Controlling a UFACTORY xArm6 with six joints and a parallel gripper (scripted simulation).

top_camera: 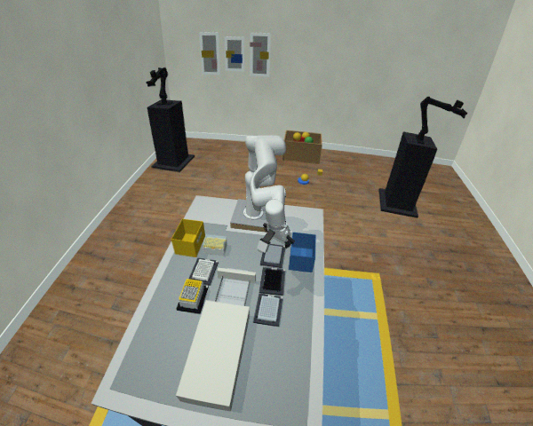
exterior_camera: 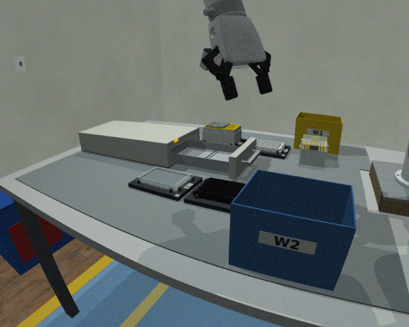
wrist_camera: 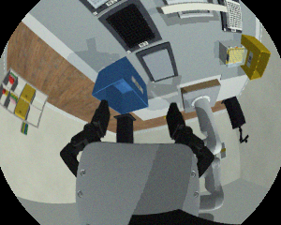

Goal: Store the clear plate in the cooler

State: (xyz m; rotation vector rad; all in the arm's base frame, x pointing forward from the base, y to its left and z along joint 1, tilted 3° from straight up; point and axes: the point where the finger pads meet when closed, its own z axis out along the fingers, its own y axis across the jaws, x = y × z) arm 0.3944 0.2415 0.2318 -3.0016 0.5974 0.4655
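Now: hand 240 mm above the clear plate, 230 mm short of it and 10 mm to the right of it. Round my hand: blue bin W2 (220 mm below, 140 mm behind, 110 mm to the left); black plate (230 mm below, 50 mm ahead, 10 mm to the right); nest (250 mm below, 230 mm ahead, 10 mm to the left).
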